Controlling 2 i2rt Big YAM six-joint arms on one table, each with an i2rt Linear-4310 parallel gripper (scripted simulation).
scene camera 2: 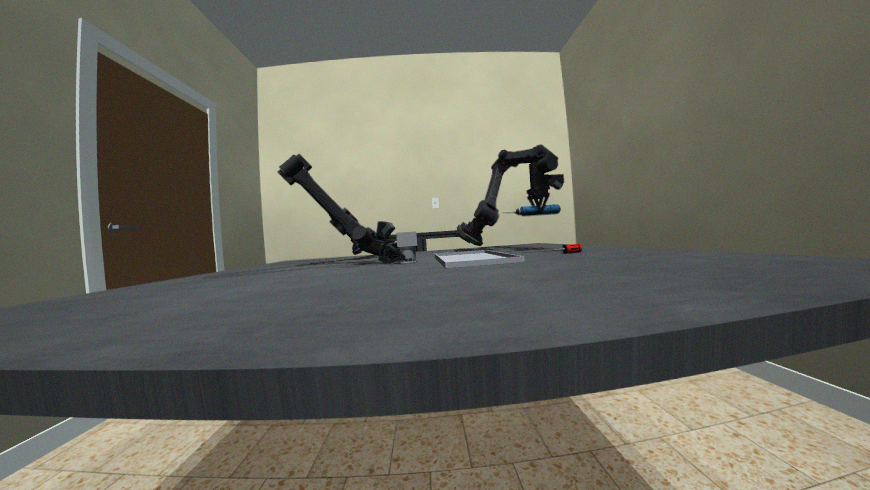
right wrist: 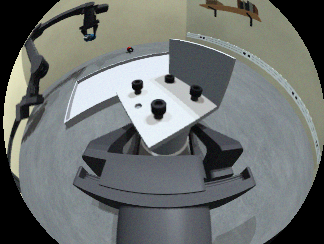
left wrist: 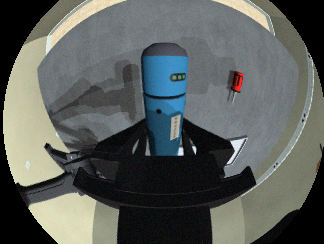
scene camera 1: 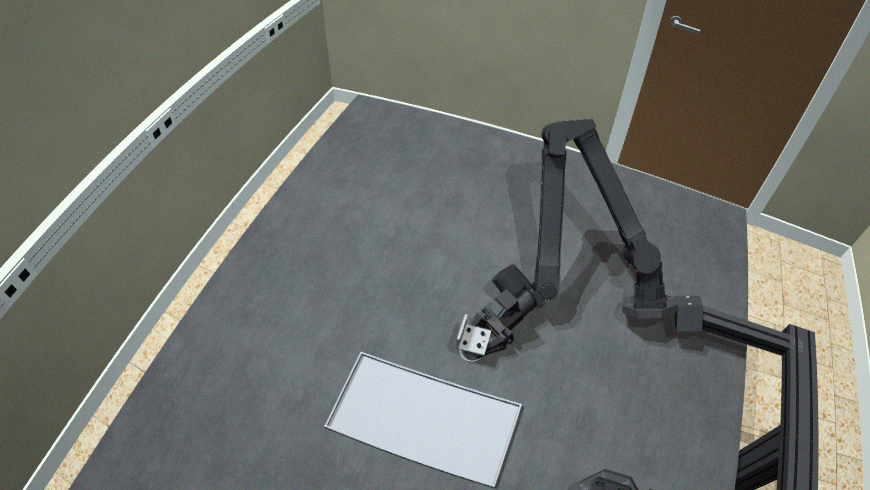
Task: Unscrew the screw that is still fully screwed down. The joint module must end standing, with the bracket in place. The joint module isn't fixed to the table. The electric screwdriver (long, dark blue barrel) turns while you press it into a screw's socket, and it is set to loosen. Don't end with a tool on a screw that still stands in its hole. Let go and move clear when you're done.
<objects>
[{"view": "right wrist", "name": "my right gripper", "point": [164, 122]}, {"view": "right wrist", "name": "grey bracket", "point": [192, 64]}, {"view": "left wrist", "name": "my left gripper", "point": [164, 122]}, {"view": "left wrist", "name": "blue electric screwdriver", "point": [164, 66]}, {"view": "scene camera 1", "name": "my right gripper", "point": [470, 349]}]
</objects>
